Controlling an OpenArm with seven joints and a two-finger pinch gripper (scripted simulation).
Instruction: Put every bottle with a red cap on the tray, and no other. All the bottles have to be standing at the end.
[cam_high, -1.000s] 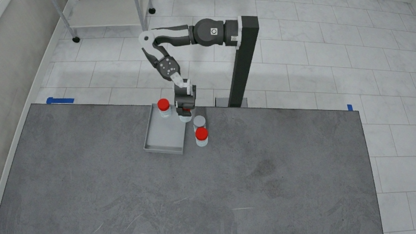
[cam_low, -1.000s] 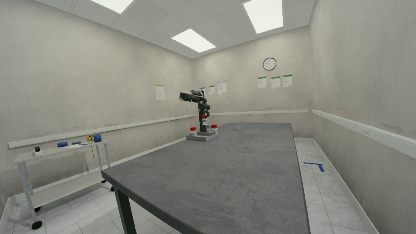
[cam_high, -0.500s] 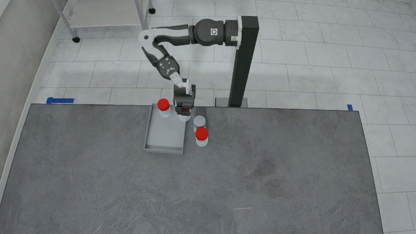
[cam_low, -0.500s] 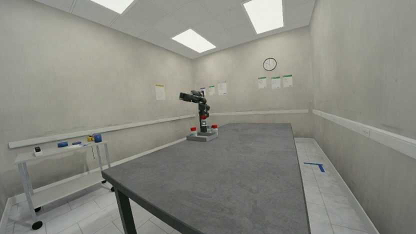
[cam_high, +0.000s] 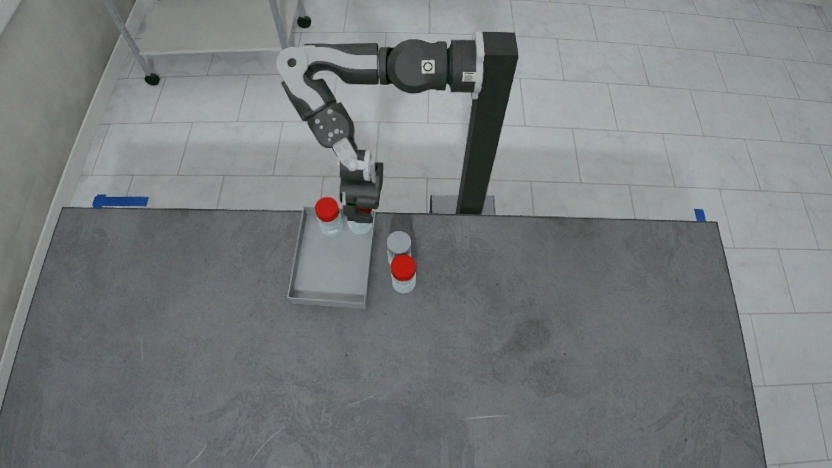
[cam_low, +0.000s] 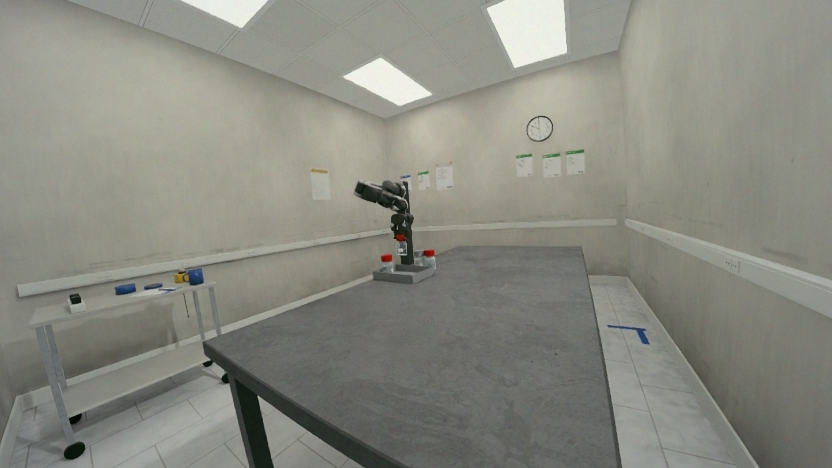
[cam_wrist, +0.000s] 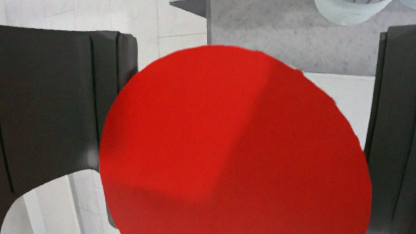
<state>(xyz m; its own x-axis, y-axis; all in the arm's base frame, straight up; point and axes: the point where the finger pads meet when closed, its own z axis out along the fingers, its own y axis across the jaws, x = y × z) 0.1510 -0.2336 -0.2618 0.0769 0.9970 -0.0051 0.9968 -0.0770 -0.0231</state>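
The grey tray is 17 cm below my hand, 8 cm to the right of it and 5 cm ahead of it. The rest, counted from my hand: grey-capped bottle (14 cm below, 8 cm to the left, 5 cm ahead).
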